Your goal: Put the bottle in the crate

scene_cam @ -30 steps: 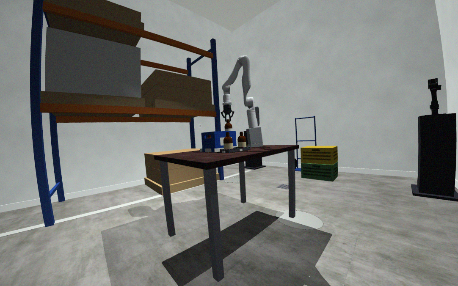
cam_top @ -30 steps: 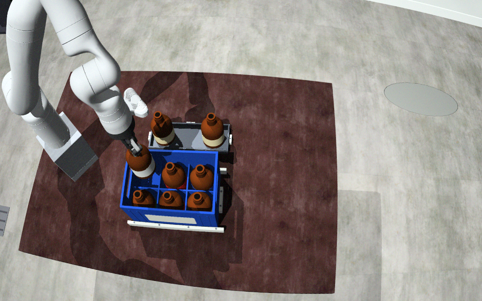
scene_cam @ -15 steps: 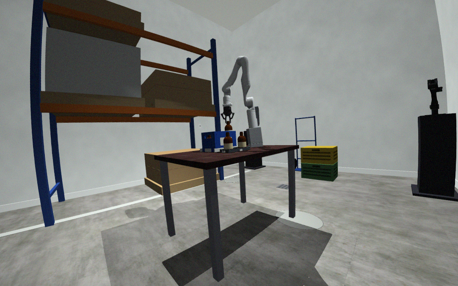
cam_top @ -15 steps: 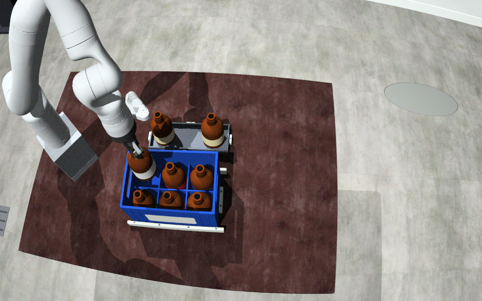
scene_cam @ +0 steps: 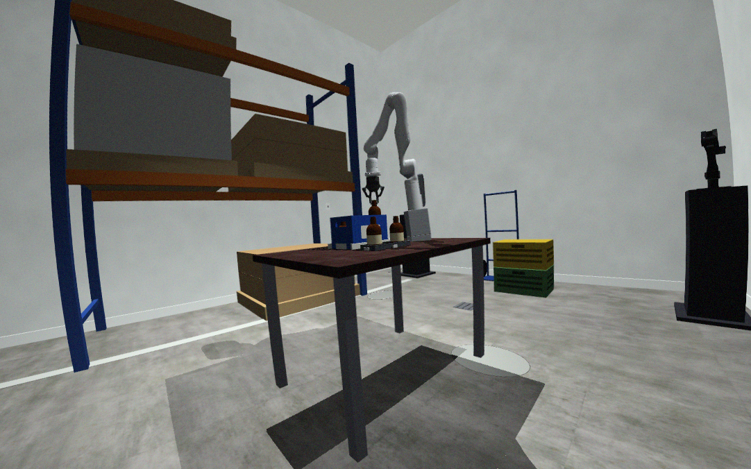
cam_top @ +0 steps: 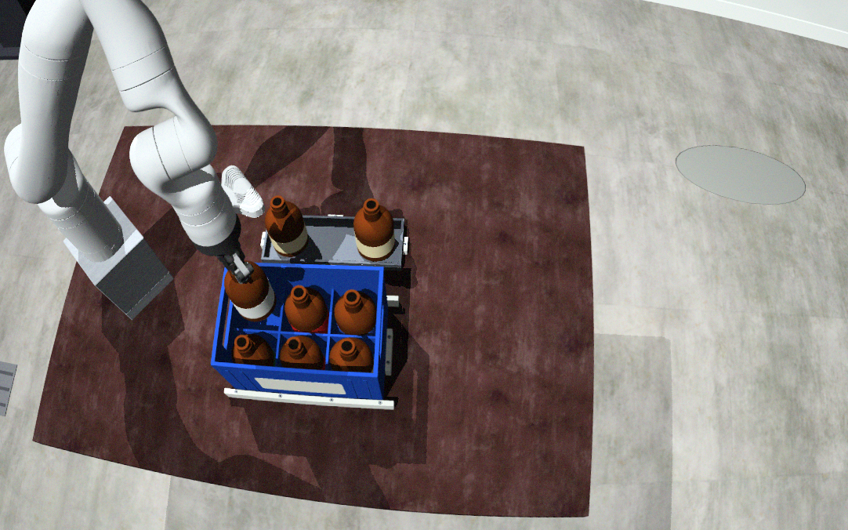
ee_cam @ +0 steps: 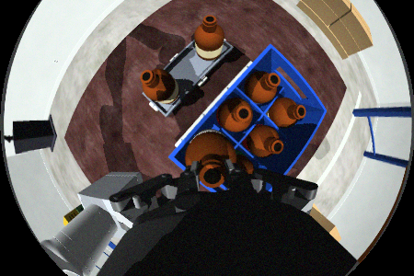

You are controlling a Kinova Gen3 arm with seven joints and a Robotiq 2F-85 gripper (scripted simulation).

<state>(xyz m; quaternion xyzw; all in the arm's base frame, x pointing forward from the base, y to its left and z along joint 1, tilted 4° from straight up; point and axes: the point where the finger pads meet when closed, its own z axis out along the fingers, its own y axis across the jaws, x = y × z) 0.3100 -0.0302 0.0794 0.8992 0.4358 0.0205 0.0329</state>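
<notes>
My hand is 7 cm above the brown bottle. The rest, counted from my hand: grey tray 25 cm below, 19 cm to the left, 9 cm ahead; crate 17 cm below, 9 cm ahead, 3 cm to the right.
</notes>
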